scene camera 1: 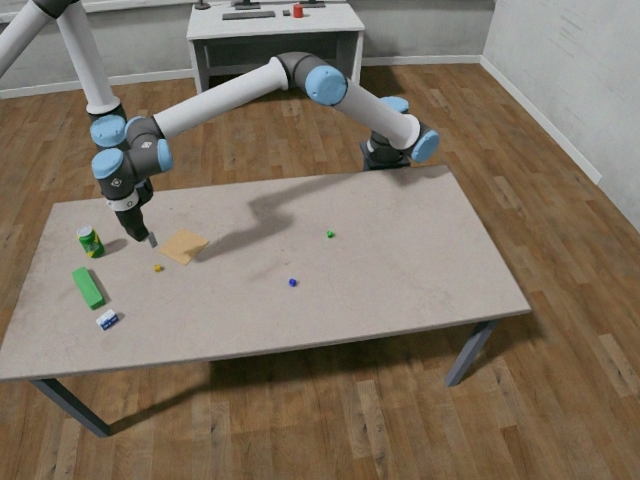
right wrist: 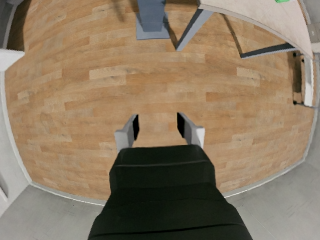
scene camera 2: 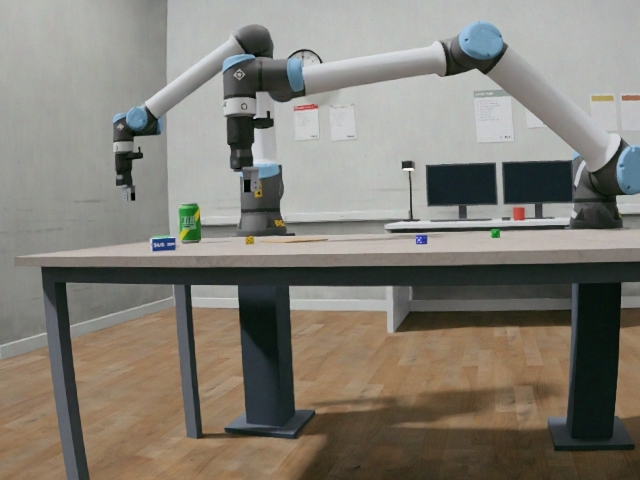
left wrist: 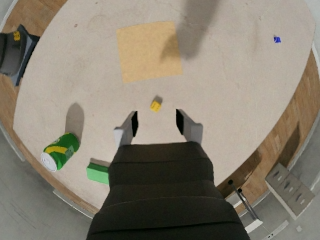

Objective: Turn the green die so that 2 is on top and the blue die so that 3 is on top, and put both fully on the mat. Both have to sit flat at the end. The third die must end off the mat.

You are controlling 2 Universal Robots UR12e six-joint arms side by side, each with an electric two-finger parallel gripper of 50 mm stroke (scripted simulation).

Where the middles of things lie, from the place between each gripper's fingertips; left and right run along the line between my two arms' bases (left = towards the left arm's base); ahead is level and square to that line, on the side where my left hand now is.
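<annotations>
My left gripper [scene camera 2: 251,191] is 10 cm past the tan mat [scene camera 1: 184,245], 8 cm to the right of it and 16 cm above it. Going by its middle, the tan mat is nearer to my left gripper than to my right gripper.
As for my right gripper, it is 48 cm short of the tan mat and 90 cm to the right of it, and it is 17 cm above the mat.
</annotations>
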